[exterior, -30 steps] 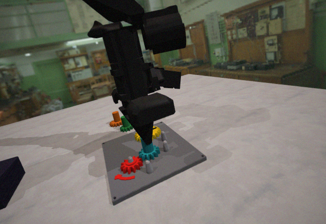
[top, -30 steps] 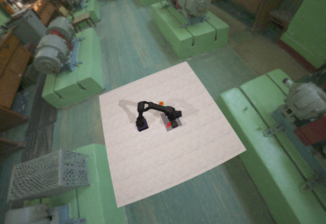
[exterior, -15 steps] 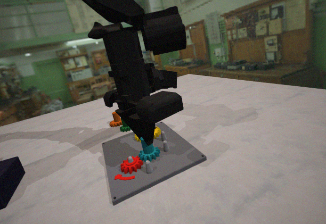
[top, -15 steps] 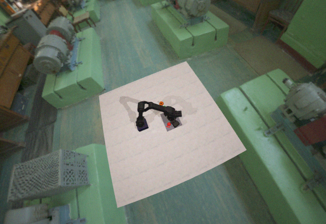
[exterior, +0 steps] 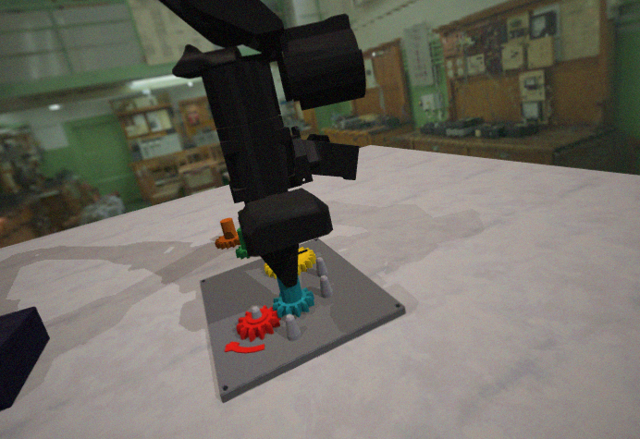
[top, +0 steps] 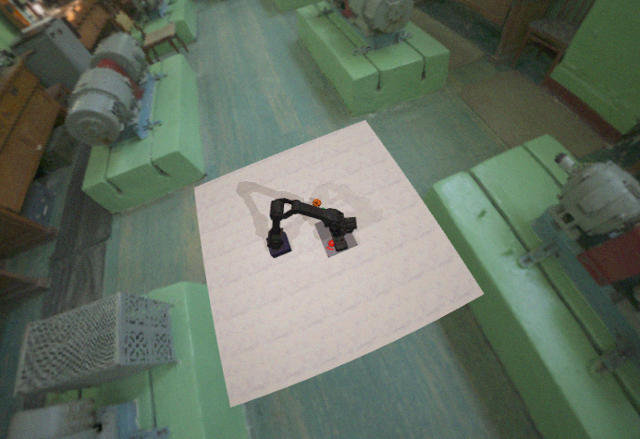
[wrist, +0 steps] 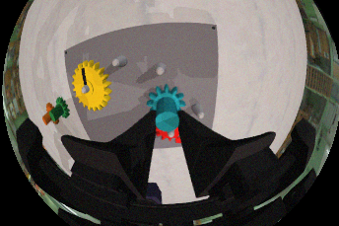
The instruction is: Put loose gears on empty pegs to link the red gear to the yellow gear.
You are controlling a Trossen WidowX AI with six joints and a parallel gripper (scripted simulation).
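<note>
Right now the teal gear is 1 cm below my gripper tip. From my gripper tip the other things lie so: yellow gear (9 cm to the left, 3 cm ahead, 2 cm below); red gear (4 cm behind, 3 cm below); red arrow (6 cm behind, 3 cm below, 2 cm to the right).
</note>
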